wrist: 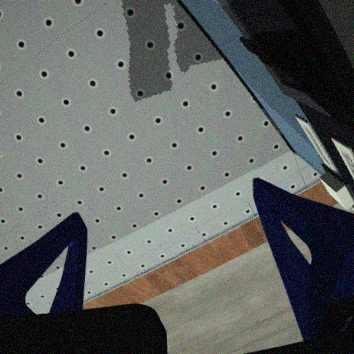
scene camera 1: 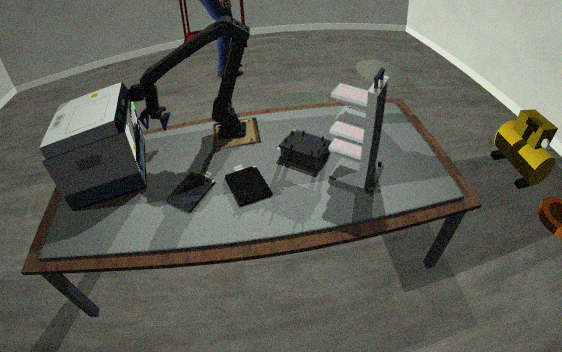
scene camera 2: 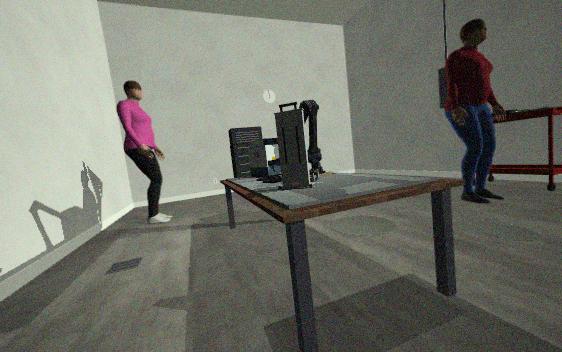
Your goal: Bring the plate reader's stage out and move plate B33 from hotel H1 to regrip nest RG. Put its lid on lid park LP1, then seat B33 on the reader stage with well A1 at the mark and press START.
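Where they show: gripper, fingertip midpoint: [wrist: 165,204] [scene camera 1: 156,129]; arm's base, origin of the base link: [scene camera 1: 232,131].
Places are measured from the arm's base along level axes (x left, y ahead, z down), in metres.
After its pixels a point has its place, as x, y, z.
Note:
The plate reader [scene camera 1: 90,165] @[-0.511, 0.366, -0.182] [scene camera 2: 246,152] @[-0.671, 0.420, -0.231] stands at the table's left end; its blue front strip [wrist: 260,85] @[-0.416, 0.060, -0.044] crosses the wrist view's upper right. No stage is seen standing out of its front. The hotel tower [scene camera 1: 371,140] @[0.476, 0.392, -0.210] [scene camera 2: 293,150] @[0.521, 0.329, -0.185] stands at the right with several pale plates, such as the top plate [scene camera 1: 352,94] @[0.429, 0.296, -0.323]; their labels are unreadable. A dark pinned stand [scene camera 1: 304,150] @[0.283, 0.233, -0.055] and two low black holders [scene camera 1: 191,192] @[-0.131, 0.360, -0.007] [scene camera 1: 248,186] @[0.077, 0.347, -0.005] lie between; which are RG and LP1 I cannot tell. My gripper [scene camera 1: 155,123] @[-0.338, 0.035, -0.082] [wrist: 165,204] @[-0.338, 0.035, -0.082] is open and empty, above the table beside the reader's front.
The arm's base plate [scene camera 1: 252,131] @[0.088, 0.016, -0.004] is at the table's back edge. A person in blue trousers [scene camera 1: 222,55] [scene camera 2: 472,135] stands behind the arm. A person in pink [scene camera 2: 136,125] stands near the far wall. A yellow machine [scene camera 1: 525,150] is on the floor at the right.

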